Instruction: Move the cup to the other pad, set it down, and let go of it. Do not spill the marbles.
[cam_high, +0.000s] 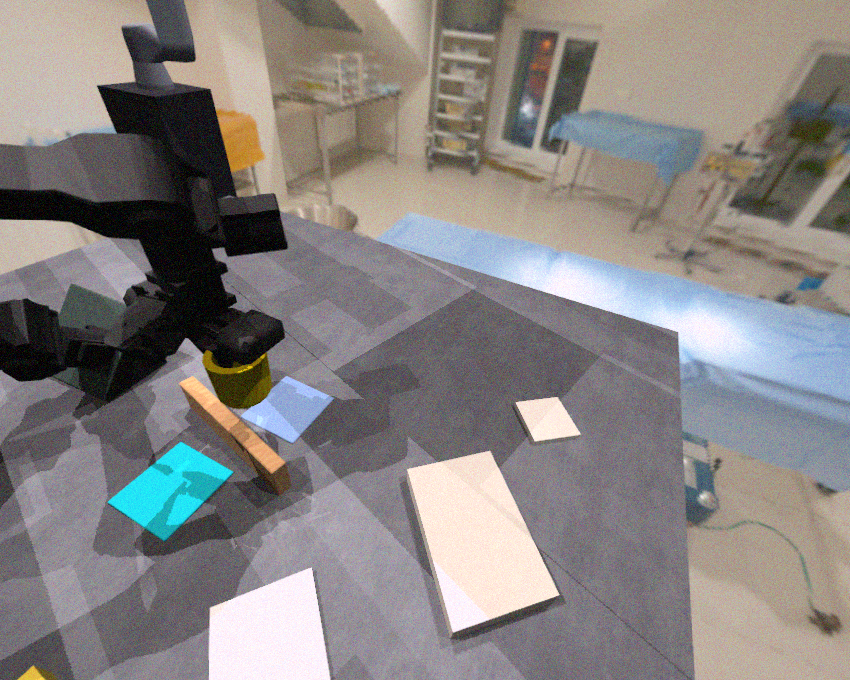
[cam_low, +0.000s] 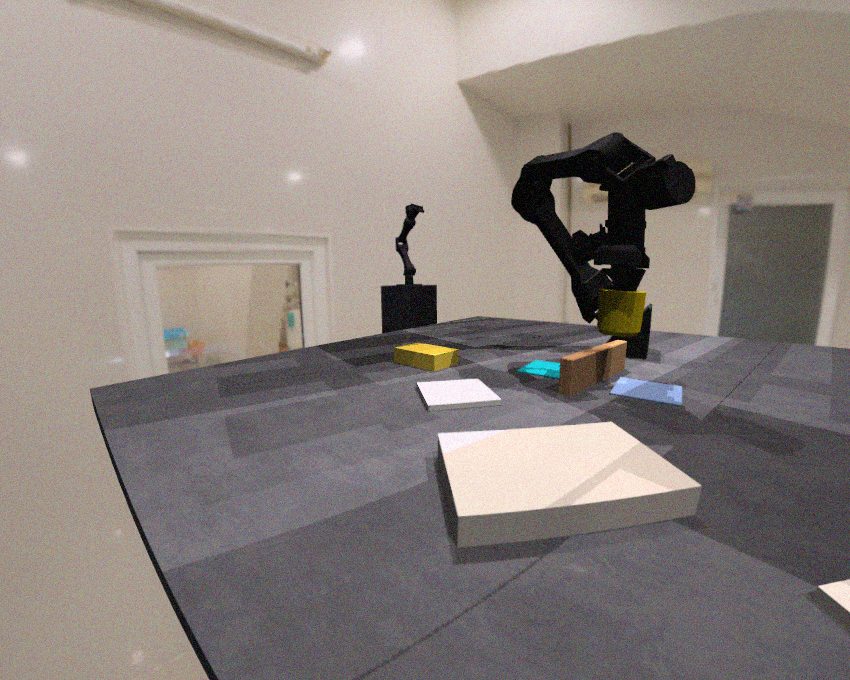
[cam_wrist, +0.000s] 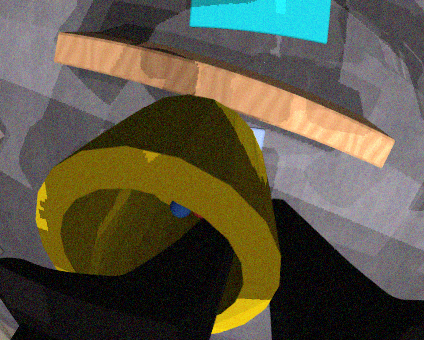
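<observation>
Right now my gripper tip is 20 mm short of the wooden block, 30 mm to the left of it and 100 mm above it. From my gripper tip the other things lie so: yellow block: 60 mm ahead, 350 mm to the right, 100 mm below; light blue pad: 40 mm ahead, 50 mm to the left, 120 mm below; yellow cup: 20 mm ahead.
</observation>
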